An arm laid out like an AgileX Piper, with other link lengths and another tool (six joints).
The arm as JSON. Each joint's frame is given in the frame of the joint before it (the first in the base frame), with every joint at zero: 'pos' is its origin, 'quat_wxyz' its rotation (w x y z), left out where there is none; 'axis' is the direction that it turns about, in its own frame. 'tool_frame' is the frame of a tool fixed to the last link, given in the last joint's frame.
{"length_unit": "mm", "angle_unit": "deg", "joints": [
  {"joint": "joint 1", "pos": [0.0, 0.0, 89.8], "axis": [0.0, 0.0, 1.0]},
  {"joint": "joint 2", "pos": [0.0, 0.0, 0.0], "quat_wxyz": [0.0, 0.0, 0.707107, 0.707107], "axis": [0.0, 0.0, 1.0]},
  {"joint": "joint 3", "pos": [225.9, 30.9, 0.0], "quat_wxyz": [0.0, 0.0, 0.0, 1.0], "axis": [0.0, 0.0, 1.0]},
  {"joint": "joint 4", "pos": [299.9, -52.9, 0.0], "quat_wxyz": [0.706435, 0.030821, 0.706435, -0.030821], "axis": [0.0, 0.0, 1.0]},
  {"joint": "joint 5", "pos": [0.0, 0.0, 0.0], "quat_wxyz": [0.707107, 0.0, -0.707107, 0.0], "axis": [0.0, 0.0, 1.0]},
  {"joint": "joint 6", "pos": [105.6, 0.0, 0.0], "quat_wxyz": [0.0, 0.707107, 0.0, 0.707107], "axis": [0.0, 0.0, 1.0]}
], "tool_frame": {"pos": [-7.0, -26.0, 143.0], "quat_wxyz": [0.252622, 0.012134, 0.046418, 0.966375]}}
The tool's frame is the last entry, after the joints.
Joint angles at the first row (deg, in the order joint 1, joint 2, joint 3, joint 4, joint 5, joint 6):
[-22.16 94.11 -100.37 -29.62 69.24 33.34]
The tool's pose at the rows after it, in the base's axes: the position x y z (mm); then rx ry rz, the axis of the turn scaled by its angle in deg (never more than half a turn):
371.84, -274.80, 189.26, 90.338, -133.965, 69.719
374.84, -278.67, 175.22, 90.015, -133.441, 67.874
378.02, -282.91, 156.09, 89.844, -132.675, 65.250
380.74, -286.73, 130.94, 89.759, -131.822, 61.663
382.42, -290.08, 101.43, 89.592, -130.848, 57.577
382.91, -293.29, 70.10, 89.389, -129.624, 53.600
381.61, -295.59, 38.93, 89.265, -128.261, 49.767
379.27, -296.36, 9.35, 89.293, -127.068, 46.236
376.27, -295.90, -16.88, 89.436, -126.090, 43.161
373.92, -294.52, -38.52, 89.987, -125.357, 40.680
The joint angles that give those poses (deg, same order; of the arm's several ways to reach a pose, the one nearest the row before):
[-22.16 95.79 -100.37 -30.31 68.99 33.84]
[-22.16 97.82 -100.37 -31.10 68.73 34.57]
[-22.16 100.49 -100.37 -31.97 68.46 35.35]
[-22.15 103.86 -100.37 -32.80 68.28 36.24]
[-22.13 107.75 -100.37 -33.70 68.09 37.35]
[-22.11 111.90 -100.37 -34.74 67.73 38.61]
[-22.09 116.00 -100.37 -35.74 67.35 39.80]
[-22.07 119.83 -100.37 -36.46 66.90 40.85]
[-22.05 123.18 -100.37 -36.92 66.41 41.71]
[-22.05 125.87 -100.37 -37.00 65.78 42.09]

